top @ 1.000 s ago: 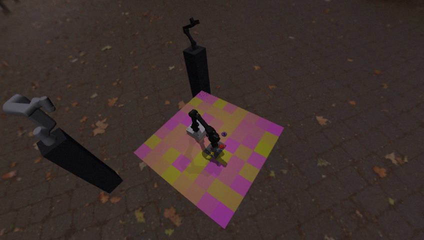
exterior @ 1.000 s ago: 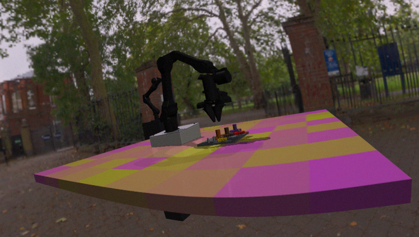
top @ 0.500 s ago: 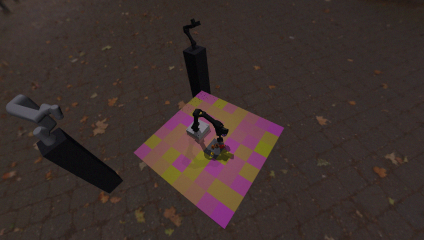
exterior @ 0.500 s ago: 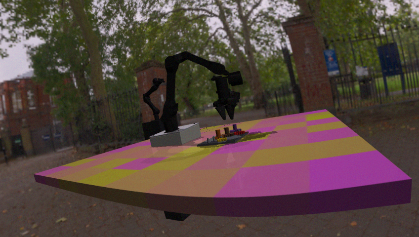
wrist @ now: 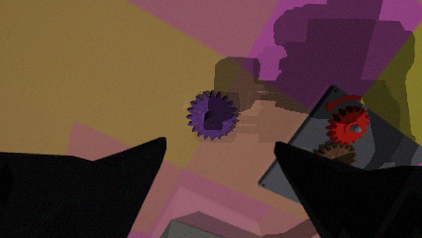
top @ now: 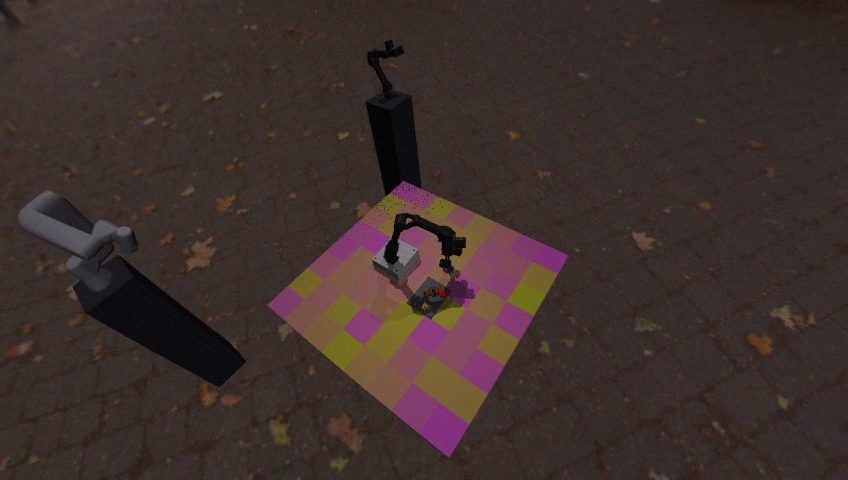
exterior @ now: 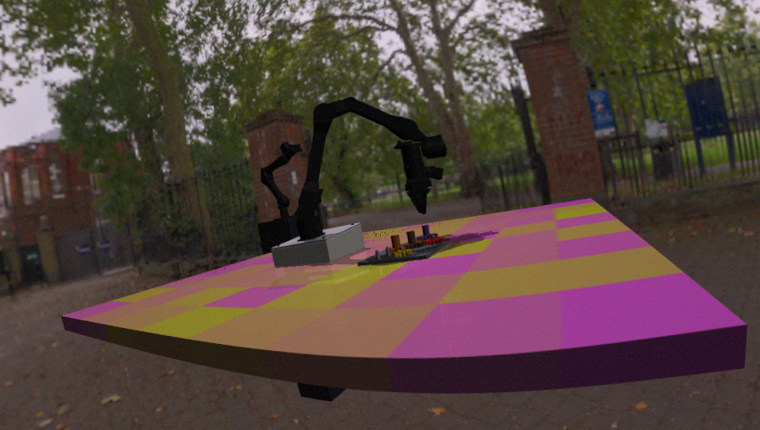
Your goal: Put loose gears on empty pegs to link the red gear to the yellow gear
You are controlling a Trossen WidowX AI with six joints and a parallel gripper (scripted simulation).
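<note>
Right now the purple gear is 1 cm to the left of my gripper tip and 6 cm below it. Also, from my gripper tip: brown gear: 3 cm ahead, 18 cm to the right, 5 cm below; then red gear: 8 cm ahead, 15 cm to the right, 6 cm below; then red arrow: 10 cm ahead, 13 cm to the right, 7 cm below.
</note>
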